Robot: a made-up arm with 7 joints.
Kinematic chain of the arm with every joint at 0, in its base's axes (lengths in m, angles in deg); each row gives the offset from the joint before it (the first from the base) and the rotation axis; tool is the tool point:
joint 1: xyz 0 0 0.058 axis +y
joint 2: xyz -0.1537 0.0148 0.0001 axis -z
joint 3: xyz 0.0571 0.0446 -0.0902 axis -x
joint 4: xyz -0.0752 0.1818 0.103 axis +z
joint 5: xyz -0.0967 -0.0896 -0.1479 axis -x
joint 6: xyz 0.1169 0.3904 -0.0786 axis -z
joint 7: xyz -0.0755 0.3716 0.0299 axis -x
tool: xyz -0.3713 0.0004 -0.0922
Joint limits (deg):
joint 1: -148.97..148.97
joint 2: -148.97..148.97
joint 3: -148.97..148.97
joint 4: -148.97..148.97
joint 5: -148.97..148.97
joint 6: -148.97..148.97
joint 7: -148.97..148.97
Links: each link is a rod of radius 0.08 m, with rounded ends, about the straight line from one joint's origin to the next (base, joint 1, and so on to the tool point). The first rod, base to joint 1, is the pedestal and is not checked.
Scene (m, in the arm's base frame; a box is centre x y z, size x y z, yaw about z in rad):
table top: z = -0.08
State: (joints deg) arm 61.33 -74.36 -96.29 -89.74 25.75 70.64 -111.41
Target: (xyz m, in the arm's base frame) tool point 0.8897 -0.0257 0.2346
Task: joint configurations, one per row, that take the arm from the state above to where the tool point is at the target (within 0.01 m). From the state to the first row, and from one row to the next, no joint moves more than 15 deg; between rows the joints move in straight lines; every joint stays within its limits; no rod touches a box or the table.
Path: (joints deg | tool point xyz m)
1: 57.71 -65.09 -102.92 -76.55 19.64 61.87 -112.11 | 0.0617 0.9550 0.2709
2: 54.09 -55.82 -109.55 -63.37 13.54 53.10 -112.82 | 0.4819 0.8009 0.1808
3: 50.47 -46.55 -116.17 -50.18 7.43 44.34 -113.52 | 0.7905 0.4452 0.1641
4: 46.86 -37.27 -122.80 -36.99 1.32 35.57 -114.22 | 0.8897 -0.0258 0.2345

